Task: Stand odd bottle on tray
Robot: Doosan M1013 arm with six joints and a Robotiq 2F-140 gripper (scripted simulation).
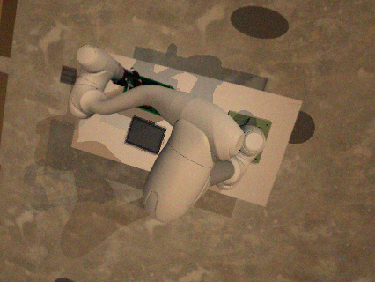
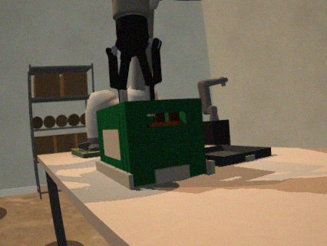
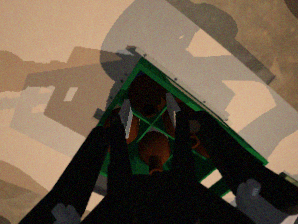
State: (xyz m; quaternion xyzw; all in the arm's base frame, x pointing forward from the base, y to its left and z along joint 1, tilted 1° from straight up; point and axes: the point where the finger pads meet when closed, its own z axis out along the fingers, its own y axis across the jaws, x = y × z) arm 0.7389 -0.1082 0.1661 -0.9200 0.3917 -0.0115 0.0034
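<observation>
Right now the brown bottle is 9 cm behind my hand, 1 cm to the left of it and 9 cm below it. From my hand the other things lie so: green crate (9 cm behind, 5 cm to the left, 9 cm below); then dark tray (11 cm behind, 32 cm to the left, 16 cm below).
</observation>
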